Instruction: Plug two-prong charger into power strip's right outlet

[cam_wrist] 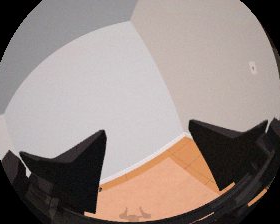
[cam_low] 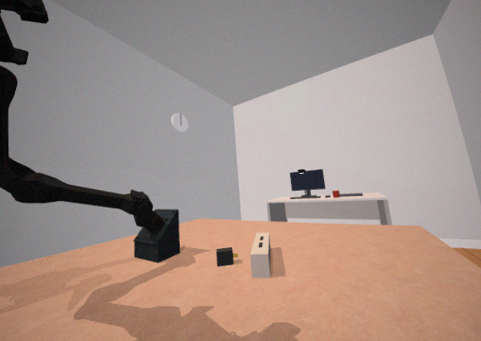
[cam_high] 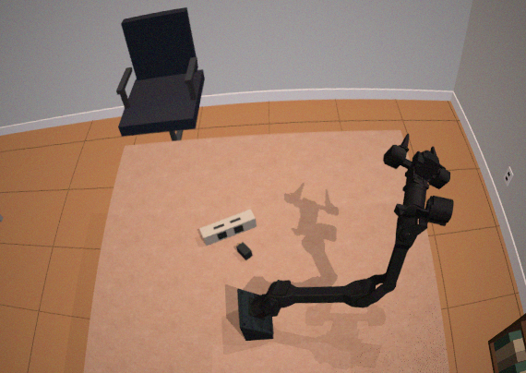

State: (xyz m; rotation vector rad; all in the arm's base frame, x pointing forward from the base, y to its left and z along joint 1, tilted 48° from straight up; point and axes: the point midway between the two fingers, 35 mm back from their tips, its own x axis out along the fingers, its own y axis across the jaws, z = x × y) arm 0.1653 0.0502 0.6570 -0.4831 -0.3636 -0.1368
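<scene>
Right now my gripper tip is 50 mm short of the dark charger, 520 mm to the right of it and 560 mm above it.
</scene>
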